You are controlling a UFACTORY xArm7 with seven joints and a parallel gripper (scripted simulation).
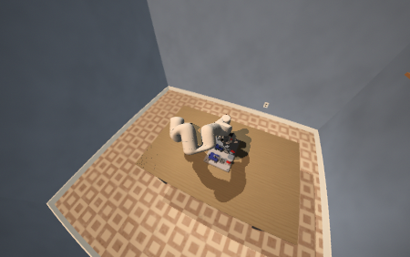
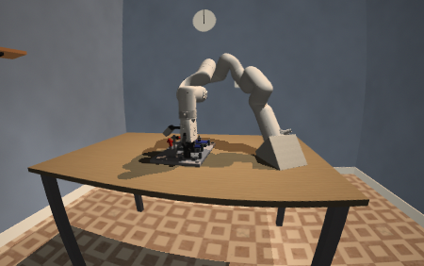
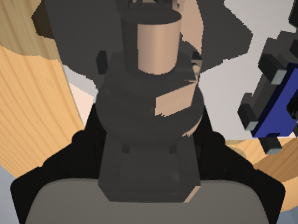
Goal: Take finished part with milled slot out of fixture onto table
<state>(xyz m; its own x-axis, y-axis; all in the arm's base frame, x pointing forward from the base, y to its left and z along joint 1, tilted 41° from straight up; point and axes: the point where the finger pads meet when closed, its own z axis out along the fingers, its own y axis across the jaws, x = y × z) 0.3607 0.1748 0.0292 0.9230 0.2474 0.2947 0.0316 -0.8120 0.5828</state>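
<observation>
My hand is 20 mm above the finished part and 10 mm past it. From my hand the other things lie so: grey fixture plate: 110 mm to the right, 60 mm ahead, 30 mm below.
</observation>
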